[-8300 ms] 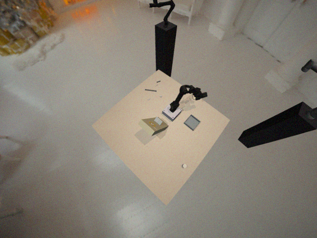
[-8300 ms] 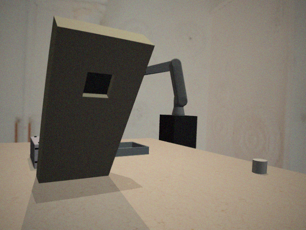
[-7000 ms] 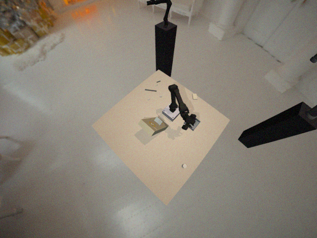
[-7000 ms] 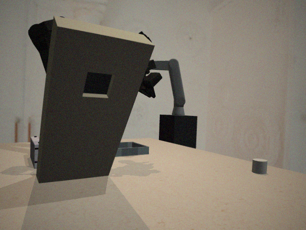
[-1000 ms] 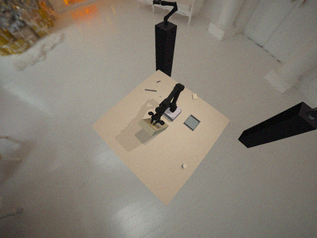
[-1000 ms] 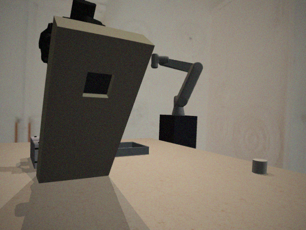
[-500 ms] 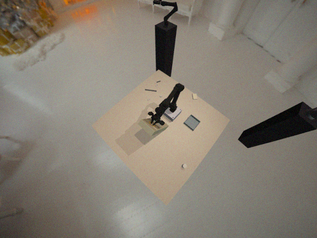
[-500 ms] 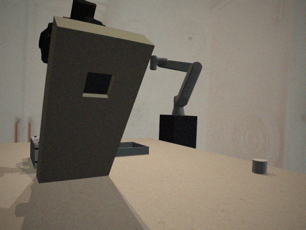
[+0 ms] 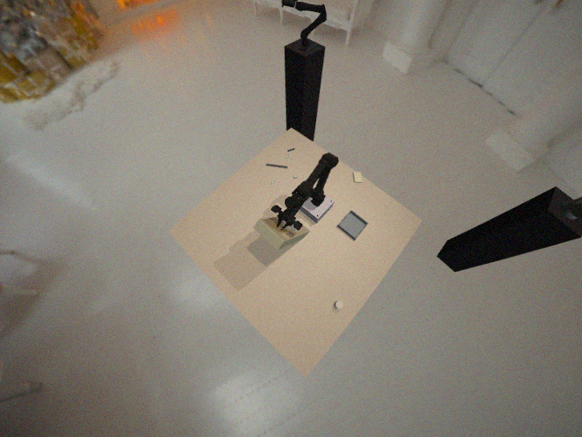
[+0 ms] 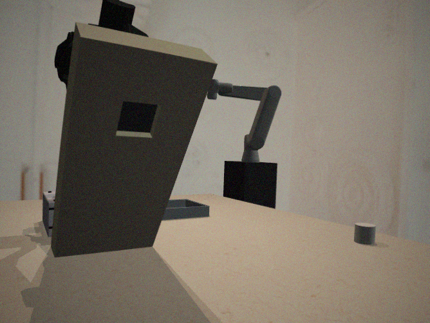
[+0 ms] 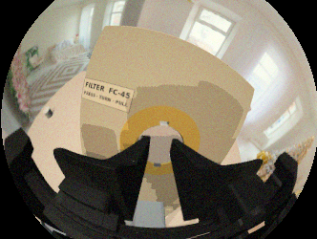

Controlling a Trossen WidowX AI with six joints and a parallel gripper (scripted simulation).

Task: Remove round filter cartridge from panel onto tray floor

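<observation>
Right now the round filter cartridge is 10 mm ahead of my gripper tip and 10 mm below it. Round my gripper tip: tan service panel (40 mm behind, 80 mm below); then grey tray (440 mm behind, 260 mm to the left, 250 mm below).
</observation>
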